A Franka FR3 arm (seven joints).
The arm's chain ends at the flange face. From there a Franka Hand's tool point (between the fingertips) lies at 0.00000 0.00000 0.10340 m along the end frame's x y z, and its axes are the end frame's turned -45 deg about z.
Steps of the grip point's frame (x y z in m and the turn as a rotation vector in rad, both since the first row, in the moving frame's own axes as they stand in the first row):
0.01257 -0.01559 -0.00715 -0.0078 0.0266 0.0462
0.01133 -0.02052 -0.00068 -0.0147 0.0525 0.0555
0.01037 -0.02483 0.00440 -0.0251 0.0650 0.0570
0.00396 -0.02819 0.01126 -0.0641 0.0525 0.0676
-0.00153 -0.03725 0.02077 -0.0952 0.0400 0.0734
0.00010 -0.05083 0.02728 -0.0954 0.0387 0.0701
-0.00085 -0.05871 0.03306 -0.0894 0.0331 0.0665
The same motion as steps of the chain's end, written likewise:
-0.00468 -0.01860 -0.00711 0.0133 0.0243 0.0462
-0.01148 -0.01990 -0.00053 0.0267 0.0475 0.0555
-0.01689 -0.02216 0.00465 0.0282 0.0637 0.0570
-0.02561 -0.02387 0.01161 -0.0082 0.0824 0.0676
-0.03713 -0.02965 0.02132 -0.0390 0.0956 0.0734
-0.04551 -0.04049 0.02783 -0.0401 0.0948 0.0701
-0.05091 -0.04532 0.03353 -0.0398 0.0866 0.0665

